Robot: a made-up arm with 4 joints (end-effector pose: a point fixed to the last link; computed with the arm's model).
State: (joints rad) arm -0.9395 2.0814 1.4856 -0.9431
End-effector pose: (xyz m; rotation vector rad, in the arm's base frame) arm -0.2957 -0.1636 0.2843 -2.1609 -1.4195 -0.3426
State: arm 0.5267 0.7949 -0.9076 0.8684
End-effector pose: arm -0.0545 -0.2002 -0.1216 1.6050 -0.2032 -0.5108
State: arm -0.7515 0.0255 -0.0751 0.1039
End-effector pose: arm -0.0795 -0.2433 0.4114 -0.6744 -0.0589 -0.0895
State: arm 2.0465 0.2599 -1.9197 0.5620
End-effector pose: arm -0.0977 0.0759 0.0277 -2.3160 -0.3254 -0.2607
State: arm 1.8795 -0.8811 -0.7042 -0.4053
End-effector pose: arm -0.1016 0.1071 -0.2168 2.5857 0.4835 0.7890
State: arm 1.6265 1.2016 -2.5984 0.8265
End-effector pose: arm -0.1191 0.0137 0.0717 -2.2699 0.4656 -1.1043
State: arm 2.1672 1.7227 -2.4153 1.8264
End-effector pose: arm -0.0930 0.1095 0.0511 -2.5179 0.2046 -1.1182
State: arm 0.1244 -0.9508 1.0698 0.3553
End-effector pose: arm 0.1176 -0.3702 0.2718 -0.9892 0.6399 0.2411
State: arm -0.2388 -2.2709 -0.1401 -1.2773
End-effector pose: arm -0.0854 -0.3098 0.1458 1.2770 1.8067 0.2831
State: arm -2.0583 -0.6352 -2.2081 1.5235
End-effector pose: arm -0.1497 0.1560 0.0828 0.4018 -0.1725 -2.0407
